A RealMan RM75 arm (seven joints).
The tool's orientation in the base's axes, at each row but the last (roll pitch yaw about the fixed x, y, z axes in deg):
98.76, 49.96, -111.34
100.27, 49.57, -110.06
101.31, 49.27, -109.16
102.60, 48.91, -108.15
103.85, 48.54, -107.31
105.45, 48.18, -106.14
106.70, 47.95, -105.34
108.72, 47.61, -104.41
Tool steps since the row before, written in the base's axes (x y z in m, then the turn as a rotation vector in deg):
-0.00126, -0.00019, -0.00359, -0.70, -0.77, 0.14
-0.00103, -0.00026, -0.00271, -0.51, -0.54, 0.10
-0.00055, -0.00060, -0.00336, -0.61, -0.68, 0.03
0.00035, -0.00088, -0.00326, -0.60, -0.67, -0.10
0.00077, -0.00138, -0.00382, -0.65, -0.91, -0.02
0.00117, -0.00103, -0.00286, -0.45, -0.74, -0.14
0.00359, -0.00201, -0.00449, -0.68, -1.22, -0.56
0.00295, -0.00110, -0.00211, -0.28, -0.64, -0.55
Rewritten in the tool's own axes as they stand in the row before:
0.00316, -0.00163, 0.00137, 0.52, 0.88, 0.24
0.00245, -0.00113, 0.00110, 0.37, 0.63, 0.18
0.00303, -0.00153, 0.00064, 0.53, 0.71, 0.22
0.00293, -0.00169, -0.00024, 0.62, 0.62, 0.23
0.00358, -0.00194, -0.00070, 0.72, 0.84, 0.15
0.00257, -0.00174, -0.00098, 0.66, 0.57, 0.08
0.00400, -0.00332, -0.00317, 1.32, 0.70, 0.14
0.00178, -0.00212, -0.00259, 0.87, 0.17, 0.06

